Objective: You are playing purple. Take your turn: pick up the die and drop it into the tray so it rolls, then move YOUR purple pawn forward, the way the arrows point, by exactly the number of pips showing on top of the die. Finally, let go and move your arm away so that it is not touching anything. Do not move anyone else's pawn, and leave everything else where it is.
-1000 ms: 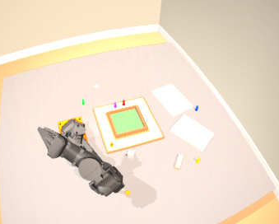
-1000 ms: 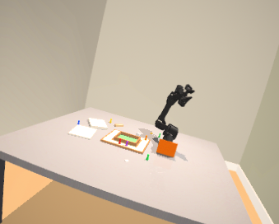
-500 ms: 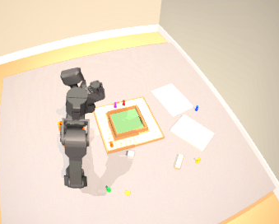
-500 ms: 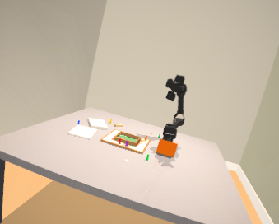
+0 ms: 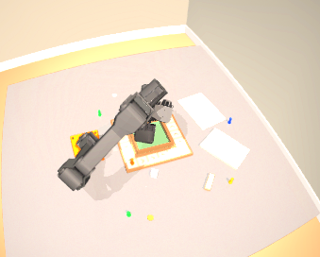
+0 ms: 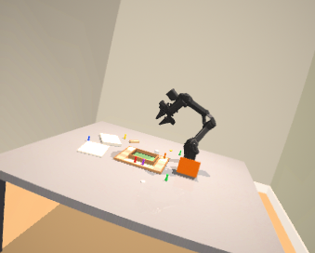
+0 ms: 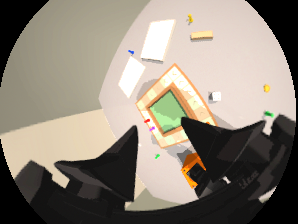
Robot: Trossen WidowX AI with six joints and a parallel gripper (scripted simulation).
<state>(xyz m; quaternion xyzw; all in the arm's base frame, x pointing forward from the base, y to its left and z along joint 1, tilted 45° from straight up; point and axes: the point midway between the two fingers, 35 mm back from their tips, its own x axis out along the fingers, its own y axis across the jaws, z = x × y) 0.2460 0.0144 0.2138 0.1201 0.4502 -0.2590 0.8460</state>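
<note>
The white die is 4 cm behind my gripper tip, 9 cm to the right of it and 22 cm below it. Round my gripper tip: wooden block (13 cm ahead, 22 cm to the right, 23 cm below); purple pawn (2 cm ahead, 20 cm to the left, 21 cm below); red pawn (7 cm ahead, 20 cm to the left, 21 cm below).
</note>
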